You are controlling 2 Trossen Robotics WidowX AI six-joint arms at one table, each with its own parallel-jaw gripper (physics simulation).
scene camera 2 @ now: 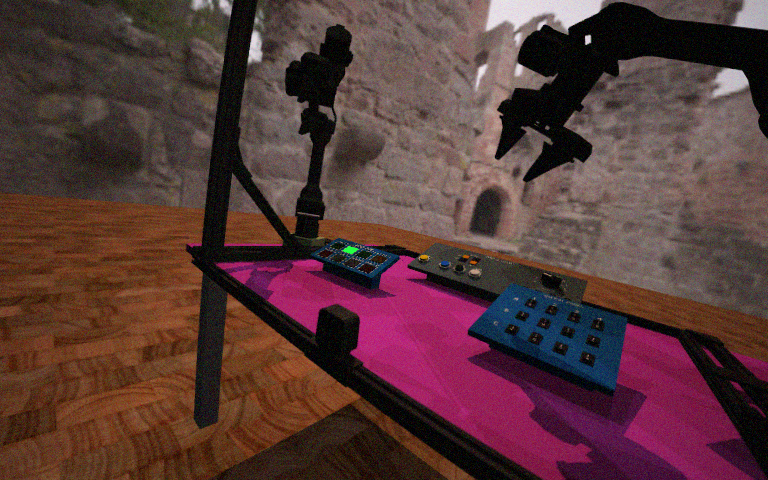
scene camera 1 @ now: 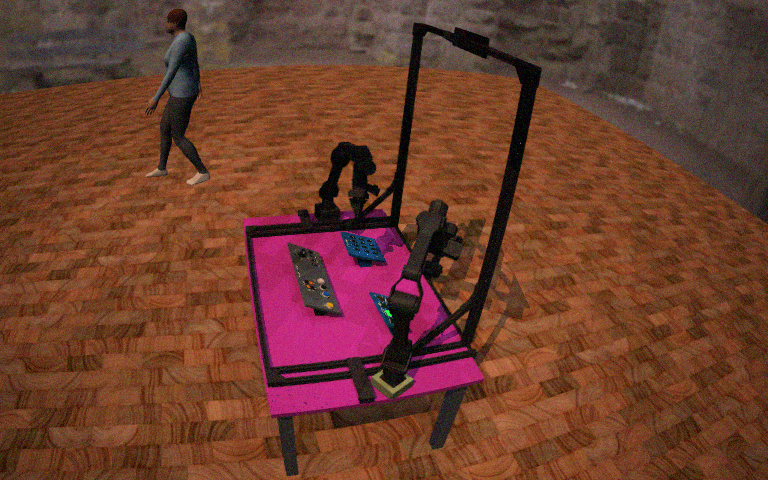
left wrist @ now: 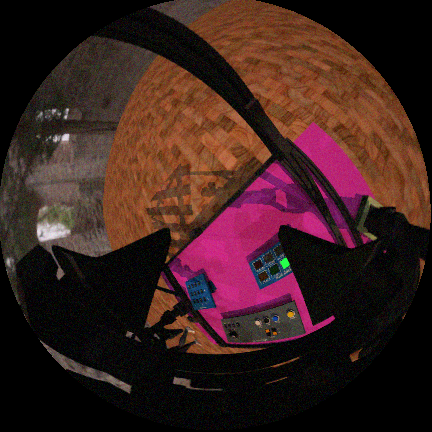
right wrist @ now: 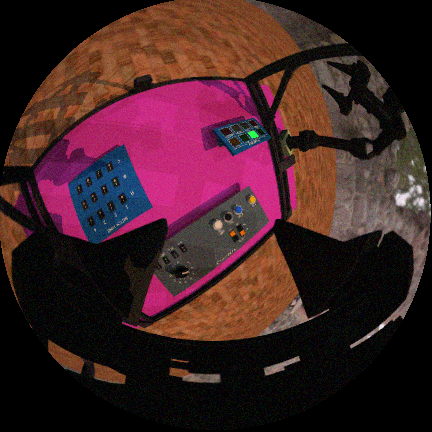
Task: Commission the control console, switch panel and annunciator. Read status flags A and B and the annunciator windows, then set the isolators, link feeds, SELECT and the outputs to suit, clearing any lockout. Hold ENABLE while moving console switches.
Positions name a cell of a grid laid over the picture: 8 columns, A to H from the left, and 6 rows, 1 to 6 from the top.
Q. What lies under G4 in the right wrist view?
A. My right gripper.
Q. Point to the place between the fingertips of my left gripper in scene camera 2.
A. At D2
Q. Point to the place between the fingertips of my left gripper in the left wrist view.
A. E4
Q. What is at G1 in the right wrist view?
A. My left gripper.
